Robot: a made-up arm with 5 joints. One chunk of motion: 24 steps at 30 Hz.
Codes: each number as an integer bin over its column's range. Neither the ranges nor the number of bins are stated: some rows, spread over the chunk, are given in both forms.
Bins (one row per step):
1: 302 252 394 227 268
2: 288 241 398 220 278
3: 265 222 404 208 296
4: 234 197 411 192 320
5: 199 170 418 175 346
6: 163 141 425 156 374
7: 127 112 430 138 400
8: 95 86 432 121 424
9: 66 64 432 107 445
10: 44 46 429 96 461
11: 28 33 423 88 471
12: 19 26 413 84 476
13: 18 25 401 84 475
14: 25 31 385 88 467
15: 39 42 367 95 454
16: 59 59 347 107 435
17: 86 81 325 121 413
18: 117 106 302 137 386
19: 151 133 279 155 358
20: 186 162 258 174 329
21: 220 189 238 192 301
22: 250 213 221 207 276
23: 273 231 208 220 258
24: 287 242 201 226 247
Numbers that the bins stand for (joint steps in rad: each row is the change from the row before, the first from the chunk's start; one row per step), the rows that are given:
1: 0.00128 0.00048 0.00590 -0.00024 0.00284
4: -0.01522 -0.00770 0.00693 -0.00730 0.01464
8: -0.04895 -0.02421 0.00821 -0.02161 0.03825
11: -0.06521 -0.03209 0.00766 -0.02826 0.04892
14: -0.06593 -0.03239 0.00536 -0.02826 0.04801
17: -0.05113 -0.02495 0.00172 -0.02161 0.03575
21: -0.01861 -0.00889 -0.00356 -0.00730 0.01033
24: -0.00236 -0.00101 -0.00581 -0.00045 -0.00193
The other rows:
2: -0.00211 -0.00116 0.00614 -0.00166 0.00511
3: -0.00769 -0.00398 0.00651 -0.00407 0.00919
5: -0.02371 -0.01172 0.00736 -0.01073 0.02054
6: -0.03245 -0.01603 0.00778 -0.01456 0.02690
7: -0.04118 -0.02034 0.00809 -0.01818 0.03280
9: -0.05598 -0.02748 0.00821 -0.02443 0.04302
10: -0.06132 -0.03016 0.00803 -0.02665 0.04665
12: -0.06739 -0.03313 0.00705 -0.02907 0.05005
13: -0.06763 -0.03328 0.00633 -0.02907 0.04983
15: -0.06254 -0.03075 0.00426 -0.02685 0.04506
16: -0.05768 -0.02823 0.00305 -0.02443 0.04075
18: -0.04361 -0.02123 0.00032 -0.01839 0.02962
19: -0.03536 -0.01722 -0.00107 -0.01476 0.02327
20: -0.02686 -0.01291 -0.00235 -0.01093 0.01668
22: -0.01133 -0.00532 -0.00459 -0.00428 0.00465
23: -0.00575 -0.00264 -0.00538 -0.00166 0.00057

